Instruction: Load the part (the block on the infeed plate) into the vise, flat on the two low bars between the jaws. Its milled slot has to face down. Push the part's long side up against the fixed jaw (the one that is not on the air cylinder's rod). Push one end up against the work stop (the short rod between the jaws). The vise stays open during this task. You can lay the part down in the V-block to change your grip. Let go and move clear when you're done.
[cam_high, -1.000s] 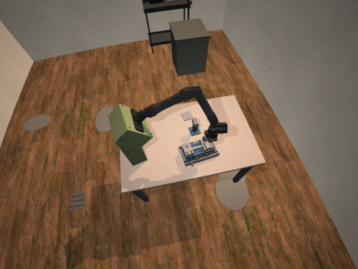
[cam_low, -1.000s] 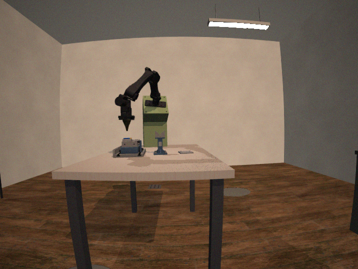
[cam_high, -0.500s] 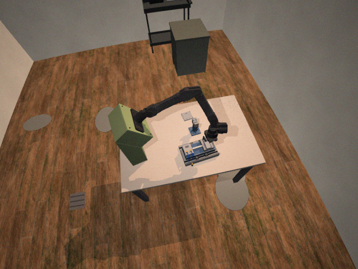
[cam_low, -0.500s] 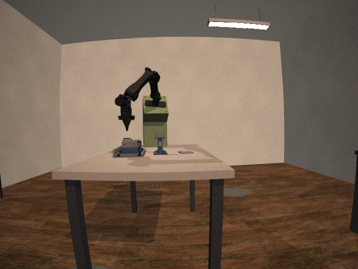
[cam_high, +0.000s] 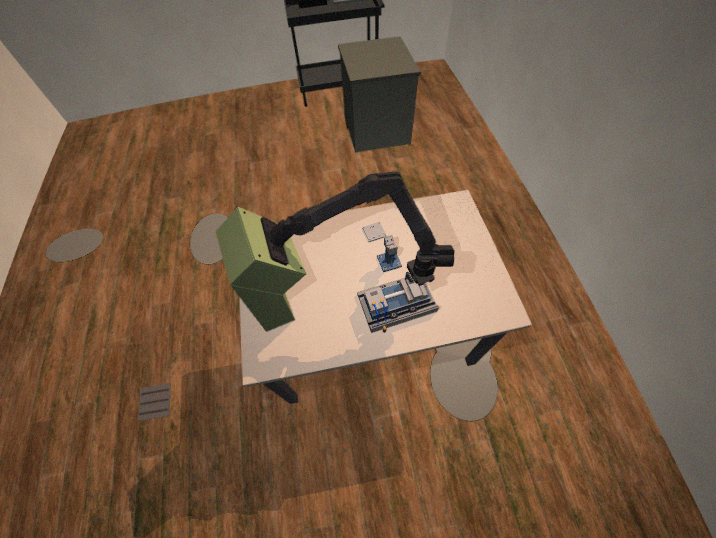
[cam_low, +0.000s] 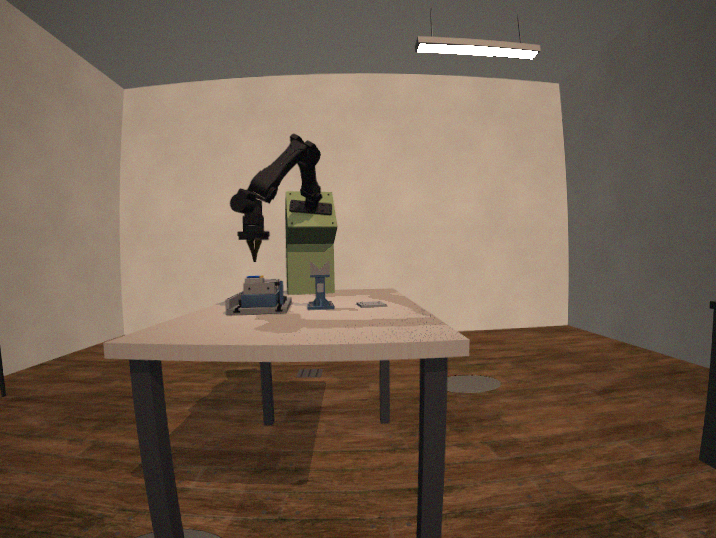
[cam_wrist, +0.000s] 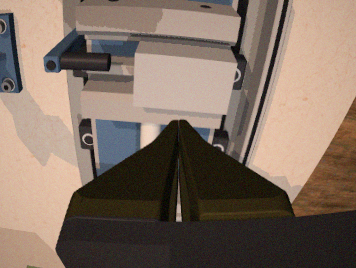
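Now: hand 80 mm above the part. The rest, counted from my hand: moving jaw (90 mm below, 30 mm behind, 10 mm to the left); then dark work stop rod (80 mm below, 60 mm to the left, 10 mm behind); then grey jaw (90 mm below, 30 mm ahead, 20 mm to the left).
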